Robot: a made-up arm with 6 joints. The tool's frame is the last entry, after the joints. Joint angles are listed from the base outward. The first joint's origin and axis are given. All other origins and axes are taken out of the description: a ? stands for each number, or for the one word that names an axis. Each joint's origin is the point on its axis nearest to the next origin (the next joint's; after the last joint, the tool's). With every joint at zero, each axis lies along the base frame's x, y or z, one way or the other. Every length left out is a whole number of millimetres.
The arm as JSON. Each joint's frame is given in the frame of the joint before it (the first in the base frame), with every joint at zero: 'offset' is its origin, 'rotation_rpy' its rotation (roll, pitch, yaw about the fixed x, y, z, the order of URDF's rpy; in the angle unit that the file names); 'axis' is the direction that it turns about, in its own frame. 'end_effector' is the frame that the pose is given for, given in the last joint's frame.
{
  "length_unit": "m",
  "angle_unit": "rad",
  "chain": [
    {
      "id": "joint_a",
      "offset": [
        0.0,
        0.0,
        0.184
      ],
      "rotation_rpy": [
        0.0,
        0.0,
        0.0
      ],
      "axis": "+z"
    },
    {
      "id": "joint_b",
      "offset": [
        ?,
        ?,
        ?
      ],
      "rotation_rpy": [
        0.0,
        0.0,
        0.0
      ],
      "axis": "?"
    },
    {
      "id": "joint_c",
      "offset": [
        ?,
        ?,
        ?
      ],
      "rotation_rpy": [
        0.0,
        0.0,
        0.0
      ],
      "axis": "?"
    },
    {
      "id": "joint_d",
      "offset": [
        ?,
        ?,
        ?
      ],
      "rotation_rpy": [
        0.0,
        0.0,
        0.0
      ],
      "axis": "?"
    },
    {
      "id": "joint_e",
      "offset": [
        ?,
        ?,
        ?
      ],
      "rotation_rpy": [
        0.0,
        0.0,
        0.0
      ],
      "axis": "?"
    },
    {
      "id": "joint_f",
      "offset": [
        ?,
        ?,
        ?
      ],
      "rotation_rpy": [
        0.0,
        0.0,
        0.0
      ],
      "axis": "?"
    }
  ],
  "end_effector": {
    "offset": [
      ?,
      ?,
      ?
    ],
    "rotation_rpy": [
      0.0,
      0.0,
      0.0
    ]
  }
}
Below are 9 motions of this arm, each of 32 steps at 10 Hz.
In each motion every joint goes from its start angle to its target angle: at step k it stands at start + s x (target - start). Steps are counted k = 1, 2, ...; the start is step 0. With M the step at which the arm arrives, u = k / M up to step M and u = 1 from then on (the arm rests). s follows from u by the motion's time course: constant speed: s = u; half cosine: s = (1 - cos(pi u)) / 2; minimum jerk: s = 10 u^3 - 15 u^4 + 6 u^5.
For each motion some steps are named. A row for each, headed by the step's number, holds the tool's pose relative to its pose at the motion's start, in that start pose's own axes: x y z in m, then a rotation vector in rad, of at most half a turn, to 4 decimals.
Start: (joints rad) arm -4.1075 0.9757 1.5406 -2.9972 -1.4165 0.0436
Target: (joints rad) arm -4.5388 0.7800 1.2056 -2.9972 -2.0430 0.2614
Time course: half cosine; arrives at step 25
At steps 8, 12, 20, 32:
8: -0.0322 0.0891 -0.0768 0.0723 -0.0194 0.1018
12: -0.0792 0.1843 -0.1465 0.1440 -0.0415 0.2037
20: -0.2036 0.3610 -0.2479 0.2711 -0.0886 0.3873
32: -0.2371 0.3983 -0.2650 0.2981 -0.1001 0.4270

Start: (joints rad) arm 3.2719 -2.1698 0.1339 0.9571 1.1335 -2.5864
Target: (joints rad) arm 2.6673 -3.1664 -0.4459 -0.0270 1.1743 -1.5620
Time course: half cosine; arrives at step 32
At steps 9, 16, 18, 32:
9: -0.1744 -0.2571 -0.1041 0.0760 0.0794 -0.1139
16: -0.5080 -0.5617 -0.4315 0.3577 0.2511 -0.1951
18: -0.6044 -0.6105 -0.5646 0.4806 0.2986 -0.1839
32: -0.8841 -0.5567 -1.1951 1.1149 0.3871 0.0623

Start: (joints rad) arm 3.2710 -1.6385 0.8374 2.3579 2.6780 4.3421
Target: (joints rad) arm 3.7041 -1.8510 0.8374 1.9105 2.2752 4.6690
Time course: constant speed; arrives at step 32
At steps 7, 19, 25, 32:
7: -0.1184 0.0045 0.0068 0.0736 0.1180 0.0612
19: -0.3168 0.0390 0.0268 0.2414 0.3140 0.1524
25: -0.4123 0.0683 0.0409 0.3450 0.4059 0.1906
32: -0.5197 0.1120 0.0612 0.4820 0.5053 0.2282

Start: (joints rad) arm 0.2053 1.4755 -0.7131 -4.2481 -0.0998 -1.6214
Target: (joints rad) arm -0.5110 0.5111 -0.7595 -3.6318 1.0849 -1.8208
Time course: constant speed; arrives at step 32
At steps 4, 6, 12, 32:
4: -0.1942 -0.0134 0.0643 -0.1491 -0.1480 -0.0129
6: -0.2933 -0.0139 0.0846 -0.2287 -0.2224 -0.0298
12: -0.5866 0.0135 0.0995 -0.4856 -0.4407 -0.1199
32: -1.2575 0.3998 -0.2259 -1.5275 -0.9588 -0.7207

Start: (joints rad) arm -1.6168 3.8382 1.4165 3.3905 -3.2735 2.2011
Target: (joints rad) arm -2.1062 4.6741 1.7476 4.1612 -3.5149 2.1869
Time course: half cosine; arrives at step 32
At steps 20, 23, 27, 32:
20: -0.4414 -0.3120 -0.4135 -0.8757 0.4272 -0.2740
23: -0.5211 -0.4002 -0.4465 -1.0481 0.4327 -0.3087
27: -0.5924 -0.4936 -0.4658 -1.2148 0.4127 -0.3390
32: -0.6233 -0.5400 -0.4707 -1.2925 0.3941 -0.3521

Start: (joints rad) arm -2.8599 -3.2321 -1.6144 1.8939 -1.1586 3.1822
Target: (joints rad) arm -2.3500 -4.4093 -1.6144 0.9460 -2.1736 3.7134
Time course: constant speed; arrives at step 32
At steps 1, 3, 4, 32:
1: -0.0357 -0.0152 0.0007 0.0370 0.0037 0.0340
3: -0.1059 -0.0478 -0.0027 0.1088 0.0124 0.1084
4: -0.1403 -0.0653 -0.0069 0.1435 0.0174 0.1486
32: -0.6794 -0.7316 -0.5486 0.5761 0.5382 1.7700

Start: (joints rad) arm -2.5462 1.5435 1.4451 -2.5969 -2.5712 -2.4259
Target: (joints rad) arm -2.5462 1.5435 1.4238 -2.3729 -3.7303 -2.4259
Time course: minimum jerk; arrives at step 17
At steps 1, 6, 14, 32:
1: 0.0002 -0.0001 0.0000 0.0012 0.0017 -0.0004
6: 0.0276 -0.0203 -0.0055 0.1644 0.2196 -0.0501
14: 0.0783 -0.0806 -0.0684 0.7227 0.8165 -0.2259
32: 0.0793 -0.0834 -0.0736 0.7581 0.8477 -0.2365

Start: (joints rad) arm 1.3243 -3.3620 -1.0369 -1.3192 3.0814 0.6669
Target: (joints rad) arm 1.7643 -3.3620 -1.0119 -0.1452 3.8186 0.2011
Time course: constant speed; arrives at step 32
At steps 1, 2, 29, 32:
1: 0.0090 -0.0040 0.0002 0.0086 0.0068 -0.0472
2: 0.0179 -0.0082 0.0005 0.0182 0.0131 -0.0943
29: 0.2022 -0.1319 0.0295 0.6582 0.0863 -1.2190
32: 0.2165 -0.1426 0.0325 0.7751 0.0939 -1.3099

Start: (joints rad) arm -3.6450 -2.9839 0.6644 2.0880 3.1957 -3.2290
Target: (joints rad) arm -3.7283 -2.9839 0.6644 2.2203 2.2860 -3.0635
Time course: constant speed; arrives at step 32
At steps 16, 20, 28, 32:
16: 0.0673 0.0082 -0.0101 0.0125 0.4294 -0.0095
20: 0.0830 0.0087 -0.0158 0.0280 0.5366 -0.0108
28: 0.1122 0.0084 -0.0306 0.0738 0.7497 -0.0114
32: 0.1253 0.0077 -0.0396 0.1039 0.8553 -0.0108

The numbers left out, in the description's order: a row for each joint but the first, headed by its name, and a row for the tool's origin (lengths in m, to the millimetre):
joint_b: xyz 0.0 0.05 0.0, axis +y
joint_c: xyz 0.0 0.0 0.931, axis +y
joint_d: xyz 0.0 0.0 0.452, axis +z
joint_e: xyz 0.0 0.0 0.0, axis +y
joint_f: xyz 0.0 0.0 0.12, axis +z
tool: xyz 0.0 0.0 0.0

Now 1 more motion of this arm.
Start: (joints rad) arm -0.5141 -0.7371 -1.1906 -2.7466 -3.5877 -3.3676
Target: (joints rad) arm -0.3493 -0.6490 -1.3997 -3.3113 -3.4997 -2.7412
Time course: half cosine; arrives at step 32
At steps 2, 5, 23, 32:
2: 0.0004 -0.0010 0.0010 -0.0028 -0.0032 0.0110
5: 0.0024 -0.0060 0.0059 -0.0175 -0.0192 0.0677
23: 0.0251 -0.0798 0.0843 -0.3181 -0.1854 0.9351
32: 0.0289 -0.0966 0.1039 -0.4103 -0.1993 1.1419

